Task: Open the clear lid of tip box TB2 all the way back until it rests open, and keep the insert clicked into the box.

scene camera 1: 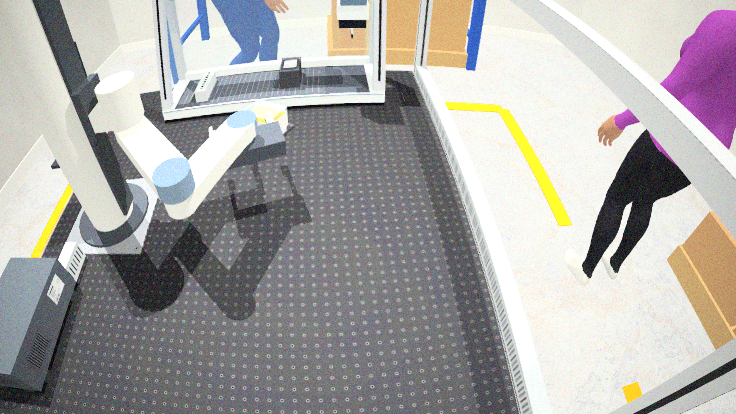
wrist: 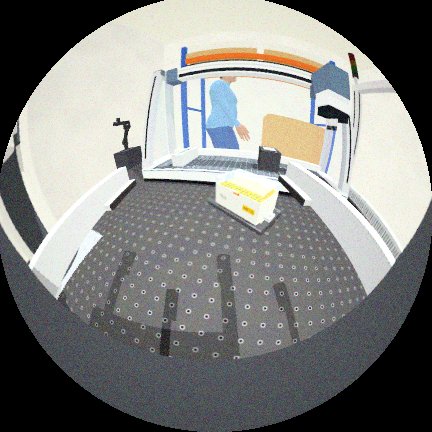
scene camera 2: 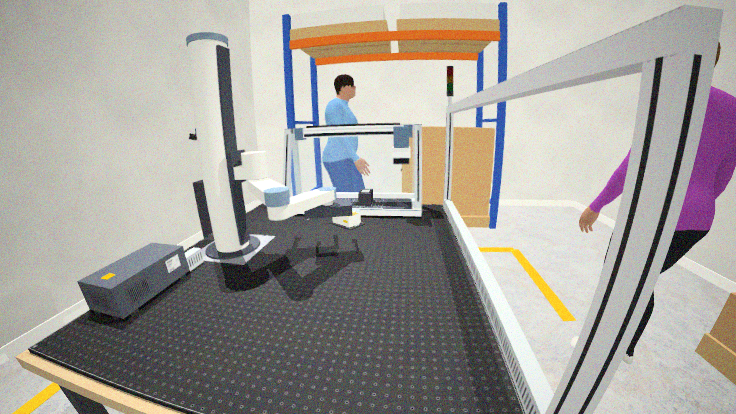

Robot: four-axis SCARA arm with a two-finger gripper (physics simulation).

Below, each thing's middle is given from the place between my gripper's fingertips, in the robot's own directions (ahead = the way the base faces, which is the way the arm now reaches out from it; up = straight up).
Scene:
Right now the clear lid (wrist: 256, 187) is 40 mm ahead of my hand, 170 mm to the left of it and 80 mm below it. Round my hand: grey controller box (scene camera 2: 149, 260) 540 mm behind, 570 mm to the right, 90 mm below.

